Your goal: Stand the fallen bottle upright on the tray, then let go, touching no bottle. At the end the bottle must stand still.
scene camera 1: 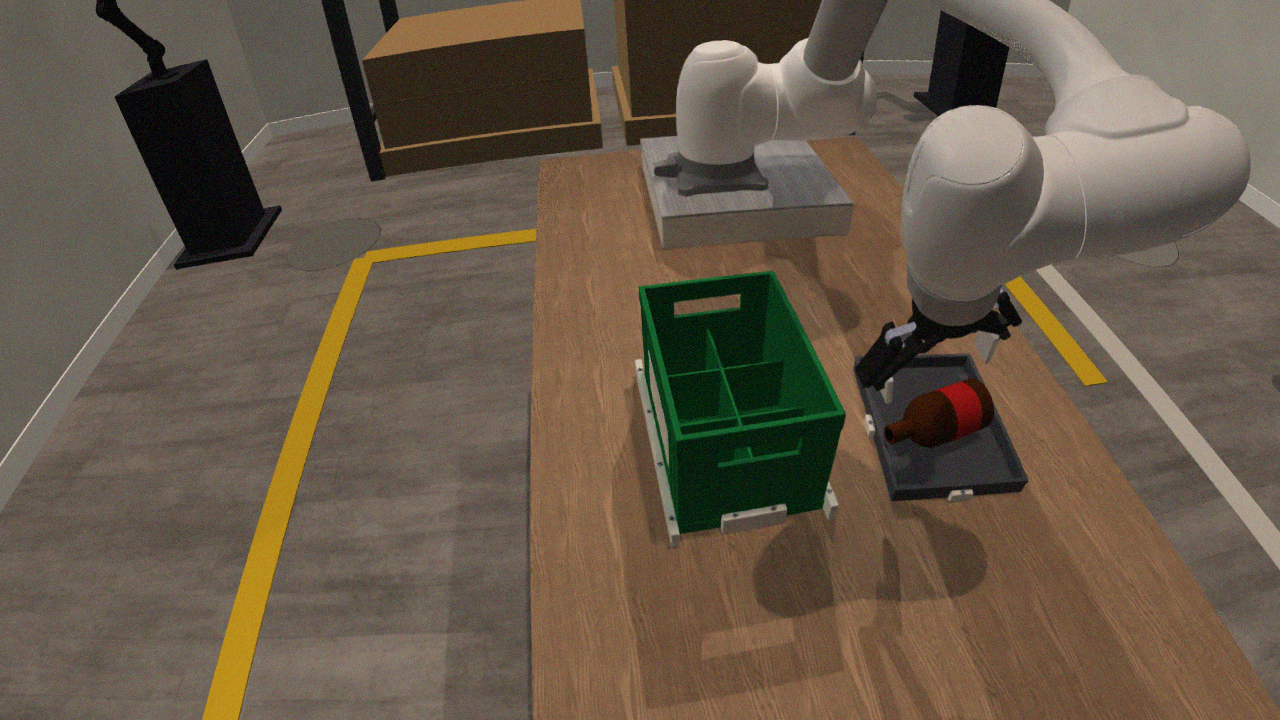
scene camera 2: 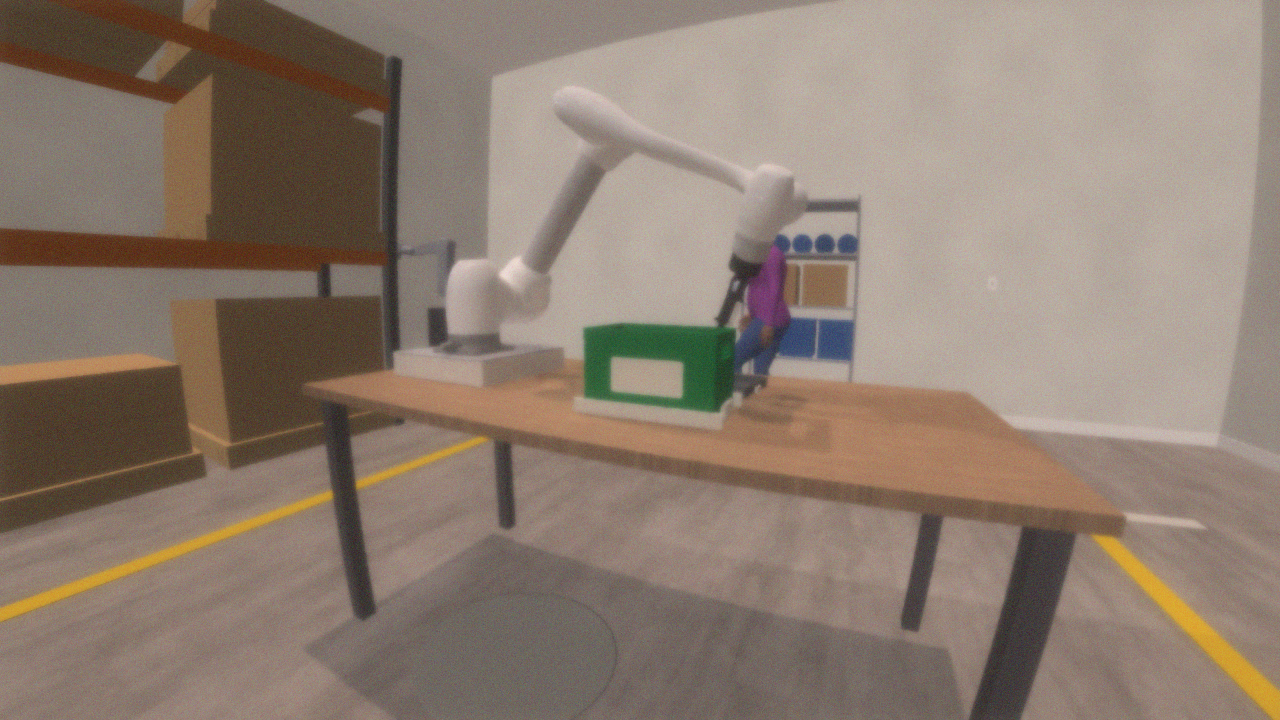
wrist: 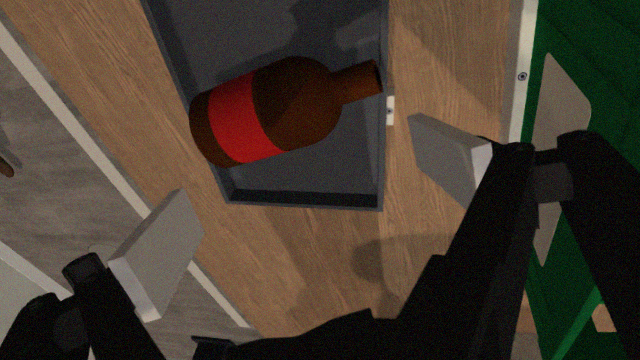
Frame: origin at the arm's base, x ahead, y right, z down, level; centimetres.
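Where they show: gripper, between the fingertips: (scene camera 1: 933,372) (wrist: 301,176); arm's base, origin of its link: (scene camera 1: 716,173) (scene camera 2: 474,351).
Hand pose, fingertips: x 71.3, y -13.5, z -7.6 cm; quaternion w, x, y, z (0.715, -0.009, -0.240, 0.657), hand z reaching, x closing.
Things, the pixels of their top centre, and the offset from my fingertips. Level surfaces: height alone.
- brown bottle, centre of its top: (wrist: 278,131) (scene camera 1: 941,399) dy -3.7, dx -1.4, dz +6.8 cm
- green divided crate, centre of its top: (scene camera 1: 732,343) (scene camera 2: 662,327) dy +24.6, dx -6.1, dz -2.8 cm
- wooden table, height of its surface: dz +14.7 cm
The brown bottle (scene camera 1: 930,420) (wrist: 295,105) with a red label lies on its side across the dark tray (scene camera 1: 984,463) (wrist: 320,175). In scene view 1 its neck points left, towards the crate, and its base is at the right wall. In the wrist view its mouth is at the tray's right wall and its base overlaps the left wall. My gripper (scene camera 1: 937,368) (wrist: 301,176) is open and empty, tilted above the tray's rear end. In the wrist view the bottle lies beyond the fingertips, apart from them. The bottle does not show in scene view 2.
A green divided crate (scene camera 1: 756,483) (scene camera 2: 662,335) (wrist: 600,30) stands beside the tray on the wooden table (scene camera 1: 590,582) (scene camera 2: 895,447), with pale locating strips around its base. The arm's base plinth (scene camera 1: 760,223) (scene camera 2: 483,365) is behind it. A person in purple (scene camera 2: 769,291) is beyond the table.
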